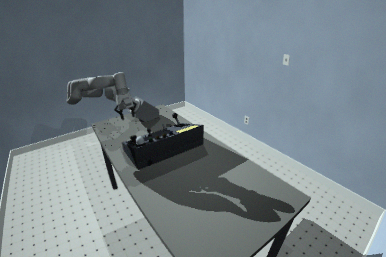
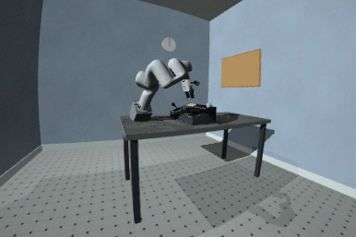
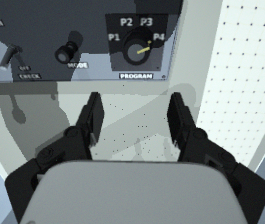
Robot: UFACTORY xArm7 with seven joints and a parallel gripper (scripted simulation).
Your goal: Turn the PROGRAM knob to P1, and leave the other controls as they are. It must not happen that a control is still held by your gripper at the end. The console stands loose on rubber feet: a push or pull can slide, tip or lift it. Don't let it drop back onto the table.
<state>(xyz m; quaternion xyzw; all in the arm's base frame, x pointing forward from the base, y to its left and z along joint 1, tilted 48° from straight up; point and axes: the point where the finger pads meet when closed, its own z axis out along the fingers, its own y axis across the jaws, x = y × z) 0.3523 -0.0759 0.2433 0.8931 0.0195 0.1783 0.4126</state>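
The mode knob is 13 cm below my hand, 11 cm to the left of it and 6 cm ahead of it. Round my hand: check switch 23 cm to the left, 14 cm below, 8 cm ahead; then dark console 16 cm to the left, 16 cm below, 10 cm ahead; then lever 35 cm to the left, 13 cm below, 7 cm ahead.
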